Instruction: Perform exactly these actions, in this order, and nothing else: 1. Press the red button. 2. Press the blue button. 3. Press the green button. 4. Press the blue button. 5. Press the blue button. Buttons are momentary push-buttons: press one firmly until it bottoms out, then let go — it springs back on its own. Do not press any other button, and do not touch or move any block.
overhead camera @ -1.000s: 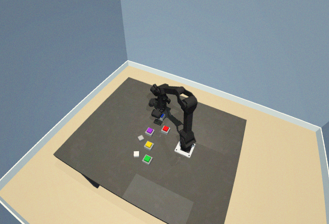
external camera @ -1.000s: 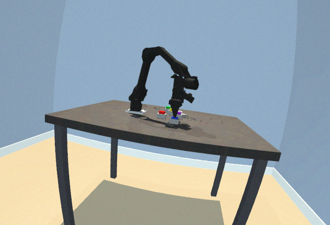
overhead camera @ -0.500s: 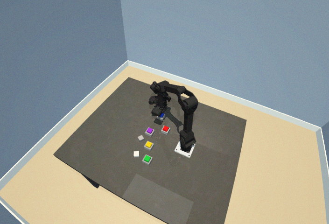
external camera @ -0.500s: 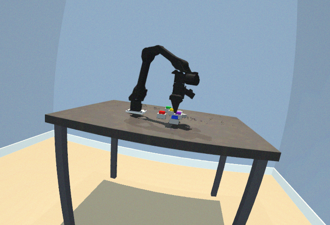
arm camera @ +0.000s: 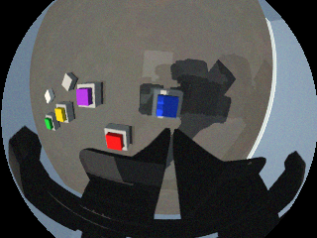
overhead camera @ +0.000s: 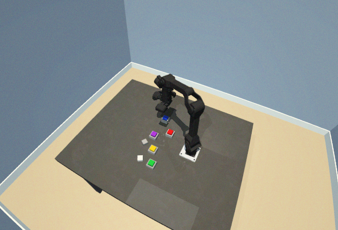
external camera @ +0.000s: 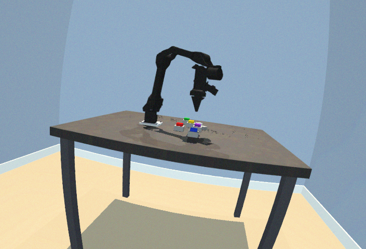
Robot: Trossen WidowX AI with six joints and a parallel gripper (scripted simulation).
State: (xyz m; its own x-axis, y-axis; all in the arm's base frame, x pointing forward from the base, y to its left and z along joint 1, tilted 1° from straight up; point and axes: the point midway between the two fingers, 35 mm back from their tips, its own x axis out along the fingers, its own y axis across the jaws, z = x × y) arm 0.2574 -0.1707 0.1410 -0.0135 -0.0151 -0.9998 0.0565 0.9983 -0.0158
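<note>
My gripper tip is now 35 cm to the right of the green button, 9 cm above it and 6 cm past it. Round my gripper tip: red button: 10 cm to the left, 9 cm below, 8 cm behind; then blue button: 9 cm below; then purple button: 16 cm to the left, 9 cm below, 1 cm ahead.
</note>
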